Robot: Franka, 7 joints.
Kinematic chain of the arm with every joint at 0, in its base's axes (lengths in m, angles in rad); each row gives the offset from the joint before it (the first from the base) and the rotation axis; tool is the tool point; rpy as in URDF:
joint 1: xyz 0 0 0.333 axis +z
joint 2: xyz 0 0 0 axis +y
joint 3: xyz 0 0 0.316 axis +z
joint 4: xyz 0.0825 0 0 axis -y
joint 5: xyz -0.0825 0 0.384 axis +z
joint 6: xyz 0 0 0 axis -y
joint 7: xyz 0.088 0 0 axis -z
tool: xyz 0 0 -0.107 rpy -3.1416 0 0
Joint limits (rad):
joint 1: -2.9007..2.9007
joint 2: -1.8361..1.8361
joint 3: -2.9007..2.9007
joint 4: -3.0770..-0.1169
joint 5: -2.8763..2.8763
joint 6: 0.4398..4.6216
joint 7: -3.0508..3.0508
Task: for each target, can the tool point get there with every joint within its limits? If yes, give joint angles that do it. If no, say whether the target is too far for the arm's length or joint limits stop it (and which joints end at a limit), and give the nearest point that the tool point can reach.
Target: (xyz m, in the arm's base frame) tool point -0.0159 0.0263 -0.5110
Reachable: no: joint limits stop it (at a limit: joint 2) | nearest point -0.0511 0.0844 -0.3277 | short by 0.196 m
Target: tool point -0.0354 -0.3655 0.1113
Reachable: yes | joints -0.3583 0.8975 -0.8008 -2.6239 -1.8126 1.8170 -0.6516
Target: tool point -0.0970 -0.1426 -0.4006
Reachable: no: joint limits stop it (at a limit: joint 2) | nearest point -0.1024 -0.1506 -0.3510 | short by 0.050 m
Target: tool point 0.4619 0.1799 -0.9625
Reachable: no: too far | nearest point 0.3552 0.1383 -0.3517 | short by 0.621 m
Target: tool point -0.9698 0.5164 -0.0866
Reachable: no: too far | nearest point -0.7074 0.3767 0.0269 | short by 0.318 m
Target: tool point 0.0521 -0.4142 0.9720
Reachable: yes | joints -1.0539 -0.1685 -0.1207 -1.2581 1.3223 3.2887 0.4526
